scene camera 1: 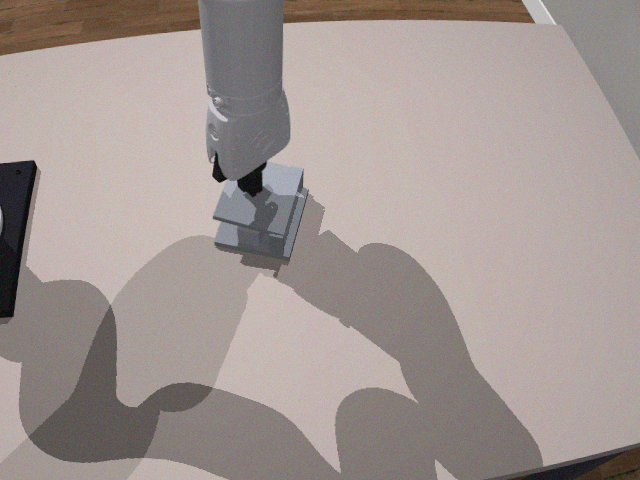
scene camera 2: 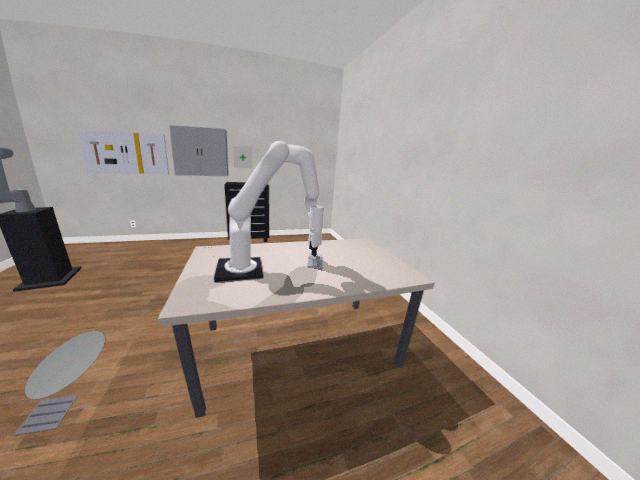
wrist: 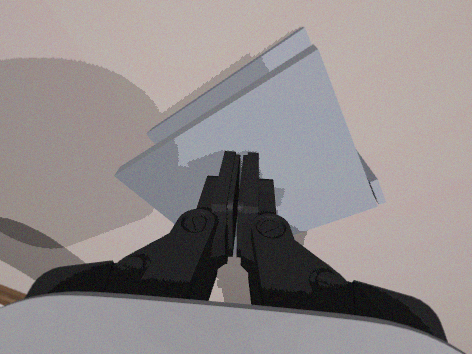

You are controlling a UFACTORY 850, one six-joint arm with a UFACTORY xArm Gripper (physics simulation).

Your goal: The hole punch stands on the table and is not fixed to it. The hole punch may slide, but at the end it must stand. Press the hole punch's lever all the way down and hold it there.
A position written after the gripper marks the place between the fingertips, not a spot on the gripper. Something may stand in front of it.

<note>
In view: the gripper (scene camera 1: pixel 250 188) and a grey-blue hole punch (scene camera 1: pixel 229 236).
The grey-blue hole punch also shows in the wrist view (wrist: pixel 298 41). The gripper shows as well in the wrist view (wrist: pixel 241 176).
</note>
